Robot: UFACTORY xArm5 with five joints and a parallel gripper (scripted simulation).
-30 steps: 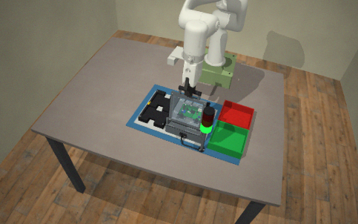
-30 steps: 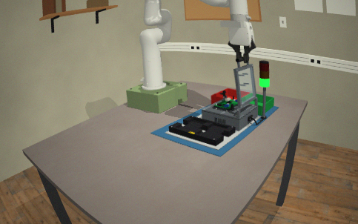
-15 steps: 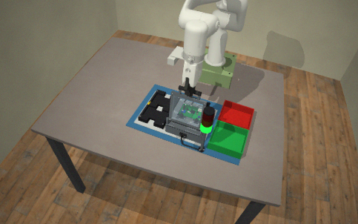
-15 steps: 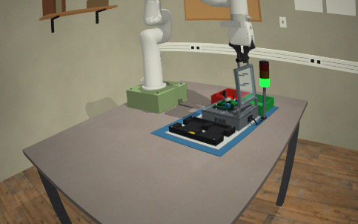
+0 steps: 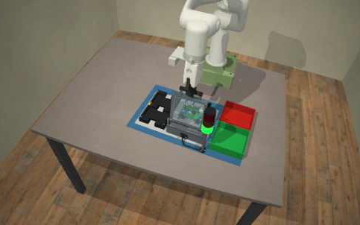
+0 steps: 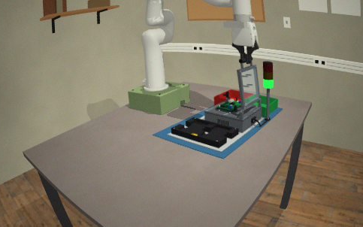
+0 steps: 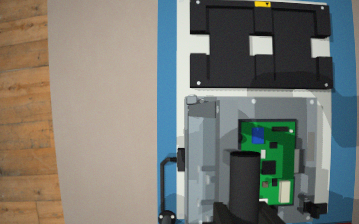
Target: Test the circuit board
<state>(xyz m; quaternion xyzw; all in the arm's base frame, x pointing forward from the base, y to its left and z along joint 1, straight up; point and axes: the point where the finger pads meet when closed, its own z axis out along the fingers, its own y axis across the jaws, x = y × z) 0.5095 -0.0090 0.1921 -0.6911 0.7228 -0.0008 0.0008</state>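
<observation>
The green circuit board is 20 cm below my hand and 8 cm behind it. From my hand the other things lie so: green bin (26 cm below, 20 cm to the left, 2 cm behind); then clear lid (9 cm below, 1 cm ahead); then nest (21 cm below, 7 cm behind, 1 cm to the left).
</observation>
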